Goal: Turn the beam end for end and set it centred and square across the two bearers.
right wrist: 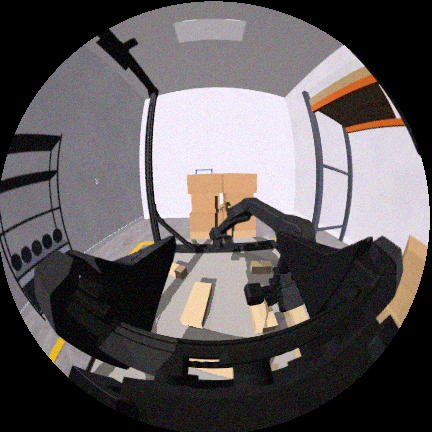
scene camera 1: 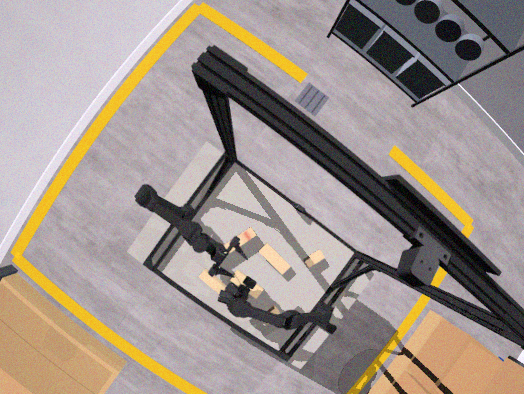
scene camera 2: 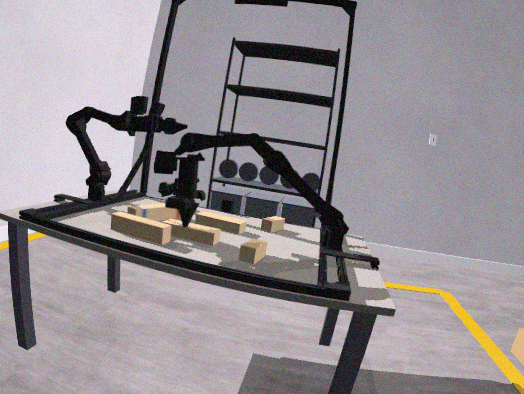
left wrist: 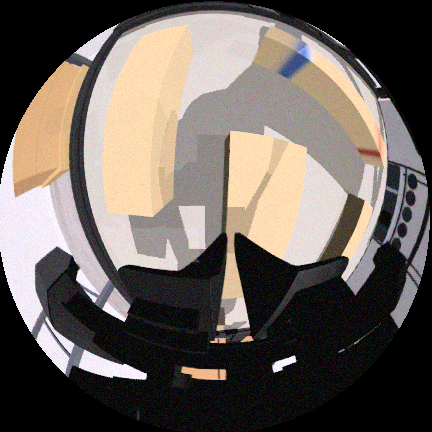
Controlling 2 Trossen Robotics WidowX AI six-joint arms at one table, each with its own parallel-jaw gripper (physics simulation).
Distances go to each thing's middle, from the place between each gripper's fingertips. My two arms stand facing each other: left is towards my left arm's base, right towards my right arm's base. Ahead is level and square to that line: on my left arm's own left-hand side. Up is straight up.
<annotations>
I see the beam [left wrist: 287, 55] 160 mm behind my left hand, 180 mm to the right of it and 10 mm below it.
The beam is 10 mm behind my right hand, 60 mm to the right of it and 320 mm below it.
</annotations>
